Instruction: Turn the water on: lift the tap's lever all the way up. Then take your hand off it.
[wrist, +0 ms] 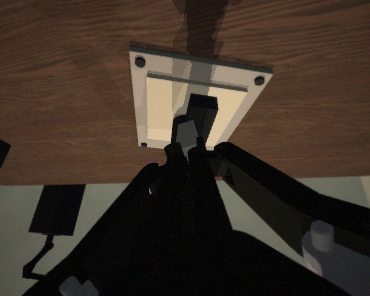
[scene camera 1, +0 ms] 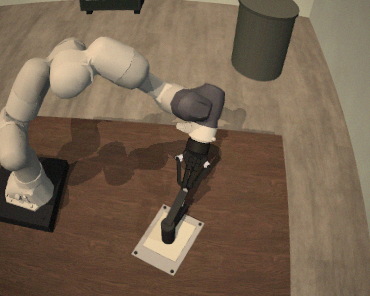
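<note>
The black tap [scene camera 1: 168, 233] stands on a pale plate [scene camera 1: 142, 254] [wrist: 140, 102]. In the scene view its lever [scene camera 1: 176, 205] is a long bar reaching from the top of the body toward the gripper; its exact tilt is hard to judge. A black bar of the tap [wrist: 203, 111] shows in the wrist view, beside and behind the fingertips; whether it is lever or spout I cannot tell. My gripper [scene camera 1: 185, 190] [wrist: 189, 134] is shut and empty. Its pale fingertips are at the lever's free end, mostly hidden by it in the scene view. Contact cannot be made out.
The plate lies on a brown wooden table [scene camera 1: 240, 220] [wrist: 65, 100]. The arm's black base [scene camera 1: 60, 185] is at the table's left. A dark grey bin [scene camera 1: 262, 42] stands on the floor beyond the table's far edge. A black object [wrist: 57, 210] shows at the wrist view's lower left.
</note>
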